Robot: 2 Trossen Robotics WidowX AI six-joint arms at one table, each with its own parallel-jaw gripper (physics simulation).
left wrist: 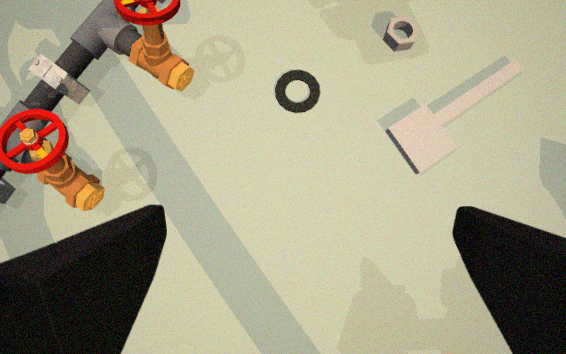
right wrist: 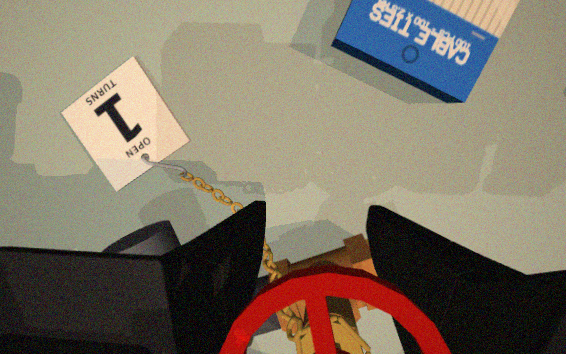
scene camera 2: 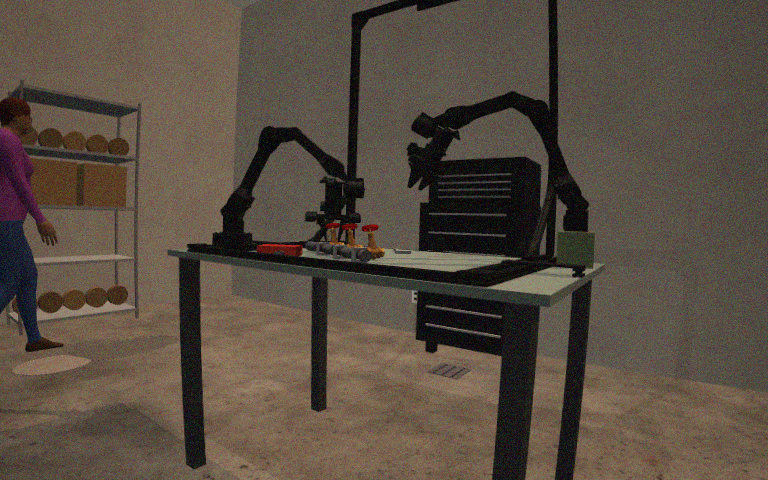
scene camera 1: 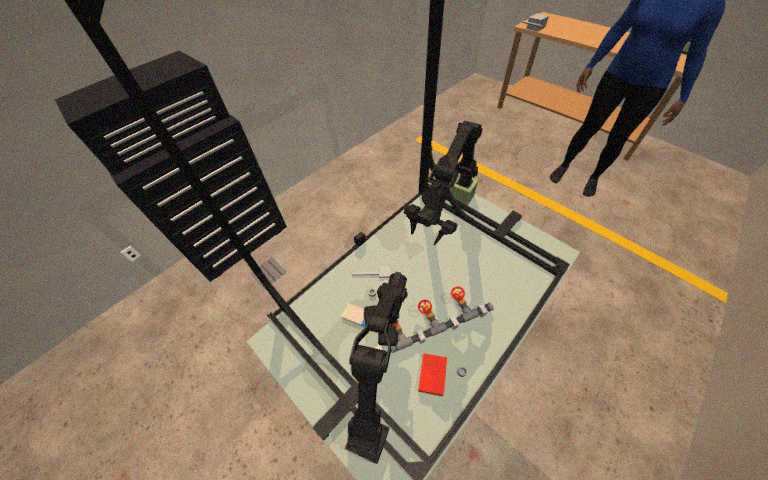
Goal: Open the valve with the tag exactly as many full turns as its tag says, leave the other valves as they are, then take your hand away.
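Pixels of known places: left gripper, fingertip midpoint: (left wrist: 312,220) (scene camera 2: 414,188) (scene camera 1: 423,239); right gripper, fingertip midpoint: (right wrist: 316,214); left arm's base, origin of the base link: (scene camera 2: 576,231) (scene camera 1: 464,182); right arm's base, origin of the base link: (scene camera 2: 232,233) (scene camera 1: 367,437).
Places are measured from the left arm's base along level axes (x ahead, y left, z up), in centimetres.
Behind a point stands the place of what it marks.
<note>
The tagged valve's red handwheel (right wrist: 325,282) @[x 78.7, y 5.4, z -1.1 cm] (scene camera 2: 332,225) @[x 77.0, y 7.7, z -0.7 cm] stands at the pipe end nearest the right arm. Its white tag (right wrist: 167,122) @[x 85.5, y 6.7, z -9.5 cm] lies on the table on a brass chain and reads "OPEN 1 TURNS". My right gripper (right wrist: 316,214) @[x 78.2, y 5.6, z -6.4 cm] points down with its fingers closed on either side of this wheel; in scene camera 1 the arm hides most of it. Two other red-wheeled valves (scene camera 1: 424,306) @[x 66.6, y 14.8, z 0.0 cm] (scene camera 1: 457,293) @[x 55.8, y 22.4, z 0.0 cm] stand along the same grey pipe (scene camera 1: 438,329) @[x 68.9, y 22.3, z -6.4 cm]; no finger is near them. My left gripper (scene camera 1: 424,237) @[x 49.3, y 3.7, z 11.8 cm] (scene camera 2: 416,186) @[x 49.3, y 3.7, z 11.8 cm] (left wrist: 312,220) @[x 49.3, y 3.7, z 11.8 cm] is open and empty, high above the table.
A blue-and-white cable ties box (right wrist: 400,45) @[x 79.0, y -1.5, z -8.5 cm] (scene camera 1: 353,314) @[x 80.2, y -7.7, z -8.5 cm] lies beside the tagged valve. A red box (scene camera 1: 433,374) @[x 83.3, y 28.1, z -7.0 cm] (scene camera 2: 279,249) @[x 80.5, y 31.3, z -7.9 cm] and a grey ring (scene camera 1: 461,368) @[x 76.1, y 35.2, z -8.7 cm] lie across the pipe. A hex nut (left wrist: 392,41) @[x 67.3, y -6.2, z -8.9 cm], a black ring (left wrist: 297,107) @[x 60.7, y 3.1, z -9.8 cm] and a flat-headed tool (left wrist: 422,140) @[x 57.3, y -8.5, z -9.0 cm] lie on the table.
</note>
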